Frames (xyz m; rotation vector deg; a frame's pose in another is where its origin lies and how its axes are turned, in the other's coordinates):
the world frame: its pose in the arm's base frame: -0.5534 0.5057 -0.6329 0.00 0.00 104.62
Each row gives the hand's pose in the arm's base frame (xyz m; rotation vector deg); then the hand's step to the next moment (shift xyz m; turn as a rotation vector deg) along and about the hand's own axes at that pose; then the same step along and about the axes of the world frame.
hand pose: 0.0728 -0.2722 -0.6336 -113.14 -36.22 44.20
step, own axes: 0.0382 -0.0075 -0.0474 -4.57 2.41 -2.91
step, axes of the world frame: -0.0117 -0.0582 0.0154 -5.53 2.13 0.30
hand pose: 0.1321 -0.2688 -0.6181 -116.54 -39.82 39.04
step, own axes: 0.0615 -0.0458 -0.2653 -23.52 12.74 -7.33
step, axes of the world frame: -0.1324 -0.1868 0.1544 -23.25 14.91 -2.46
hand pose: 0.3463 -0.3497 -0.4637 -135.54 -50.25 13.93
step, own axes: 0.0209 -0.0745 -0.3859 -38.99 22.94 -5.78
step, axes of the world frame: -0.1488 -0.0804 0.3554 -36.37 25.52 -10.28
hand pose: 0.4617 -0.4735 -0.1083 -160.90 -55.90 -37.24
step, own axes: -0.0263 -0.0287 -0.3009 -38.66 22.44 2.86
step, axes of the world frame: -0.0222 0.1555 0.2596 -34.68 21.92 -17.98
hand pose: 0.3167 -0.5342 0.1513 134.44 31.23 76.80
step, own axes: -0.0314 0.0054 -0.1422 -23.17 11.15 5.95
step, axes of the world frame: 0.0334 0.1338 0.0470 -20.29 9.53 -13.93
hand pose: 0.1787 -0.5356 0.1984 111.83 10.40 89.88
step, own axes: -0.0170 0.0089 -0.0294 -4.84 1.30 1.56
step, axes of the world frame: 0.0048 0.0342 -0.0064 -3.70 1.27 -3.50
